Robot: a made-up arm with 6 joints.
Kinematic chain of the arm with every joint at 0, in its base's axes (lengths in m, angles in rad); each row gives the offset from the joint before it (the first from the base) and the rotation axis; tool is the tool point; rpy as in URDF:
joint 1: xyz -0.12 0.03 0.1 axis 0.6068 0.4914 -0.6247
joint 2: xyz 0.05 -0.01 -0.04 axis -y
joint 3: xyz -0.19 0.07 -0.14 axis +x
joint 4: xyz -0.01 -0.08 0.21 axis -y
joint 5: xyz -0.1 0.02 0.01 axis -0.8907 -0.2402 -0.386
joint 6: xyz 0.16 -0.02 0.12 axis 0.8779 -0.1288 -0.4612
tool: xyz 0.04 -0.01 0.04 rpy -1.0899 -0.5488 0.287
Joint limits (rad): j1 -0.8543..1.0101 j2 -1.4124..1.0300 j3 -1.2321..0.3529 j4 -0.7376..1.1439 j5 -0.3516..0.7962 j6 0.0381..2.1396
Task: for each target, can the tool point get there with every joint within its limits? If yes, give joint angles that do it. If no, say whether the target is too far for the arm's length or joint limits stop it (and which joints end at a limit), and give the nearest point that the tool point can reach.
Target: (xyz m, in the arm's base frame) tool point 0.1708 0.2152 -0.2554
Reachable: no: joint limits stop it (at a limit: joint 1, joint 2, joint 4) | nearest point 0.1278 0.0514 0.0326 | short by 0.334 m
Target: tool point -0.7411 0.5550 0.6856
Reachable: no: too far | nearest point -0.3483 0.3985 0.3060 | short by 0.568 m
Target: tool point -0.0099 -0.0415 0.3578
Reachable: yes | joints 0.7426 -0.3591 -0.2088 0.0842 0.5486 0.4558
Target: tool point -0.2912 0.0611 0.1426
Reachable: yes | joints -0.4208 0.4385 -0.3700 -0.2346 0.1666 1.8963
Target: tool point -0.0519 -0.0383 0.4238
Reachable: yes | joints 0.5279 -0.6651 -0.1798 0.6217 0.6823 1.2517
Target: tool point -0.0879 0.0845 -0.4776
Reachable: no: joint limits stop it (at a limit: joint 1, joint 2, joint 3, joint 4, joint 5) | nearest point -0.1904 0.1178 -0.4257 | short by 0.120 m
